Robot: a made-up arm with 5 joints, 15 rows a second.
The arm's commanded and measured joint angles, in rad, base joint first. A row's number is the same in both.
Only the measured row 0 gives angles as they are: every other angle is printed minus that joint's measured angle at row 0.
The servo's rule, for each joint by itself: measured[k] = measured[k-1] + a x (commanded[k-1-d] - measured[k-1]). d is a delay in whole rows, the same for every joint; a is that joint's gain. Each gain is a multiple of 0.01, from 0.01 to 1. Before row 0 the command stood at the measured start. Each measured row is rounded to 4 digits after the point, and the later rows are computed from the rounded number. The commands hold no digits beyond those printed.
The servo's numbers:
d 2
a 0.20 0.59 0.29 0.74 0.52
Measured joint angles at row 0: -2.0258, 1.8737, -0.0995, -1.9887, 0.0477
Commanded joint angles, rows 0 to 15: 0.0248, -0.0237, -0.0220, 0.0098, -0.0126; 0.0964, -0.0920, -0.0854, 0.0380, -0.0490; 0.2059, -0.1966, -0.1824, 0.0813, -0.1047; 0.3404, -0.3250, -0.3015, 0.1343, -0.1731; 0.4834, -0.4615, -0.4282, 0.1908, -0.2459; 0.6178, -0.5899, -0.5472, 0.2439, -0.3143; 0.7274, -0.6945, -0.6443, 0.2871, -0.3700; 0.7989, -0.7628, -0.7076, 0.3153, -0.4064; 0.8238, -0.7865, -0.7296, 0.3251, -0.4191; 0.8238, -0.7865, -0.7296, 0.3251, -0.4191; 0.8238, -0.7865, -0.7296, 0.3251, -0.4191; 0.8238, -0.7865, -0.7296, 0.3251, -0.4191; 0.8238, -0.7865, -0.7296, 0.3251, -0.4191; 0.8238, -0.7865, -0.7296, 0.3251, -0.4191; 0.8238, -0.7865, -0.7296, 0.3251, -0.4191; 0.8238, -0.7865, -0.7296, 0.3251, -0.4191
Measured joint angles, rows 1 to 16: 0.0000, 0.0000, 0.0000, 0.0000, 0.0000; 0.0000, 0.0000, 0.0000, 0.0000, 0.0000; 0.0050, -0.0140, -0.0064, 0.0073, -0.0066; 0.0233, -0.0600, -0.0293, 0.0300, -0.0286; 0.0598, -0.1406, -0.0737, 0.0680, -0.0682; 0.1159, -0.2494, -0.1398, 0.1171, -0.1227; 0.1894, -0.3745, -0.2234, 0.1716, -0.1868; 0.2751, -0.5016, -0.3173, 0.2251, -0.2531; 0.3656, -0.6154, -0.4121, 0.2710, -0.3139; 0.4523, -0.7024, -0.4978, 0.3038, -0.3620; 0.5266, -0.7520, -0.5650, 0.3196, -0.3917; 0.5860, -0.7724, -0.6127, 0.3237, -0.4059; 0.6336, -0.7807, -0.6466, 0.3247, -0.4128; 0.6716, -0.7841, -0.6707, 0.3250, -0.4161; 0.7020, -0.7855, -0.6878, 0.3251, -0.4177; 0.7264, -0.7861, -0.6999, 0.3251, -0.4184
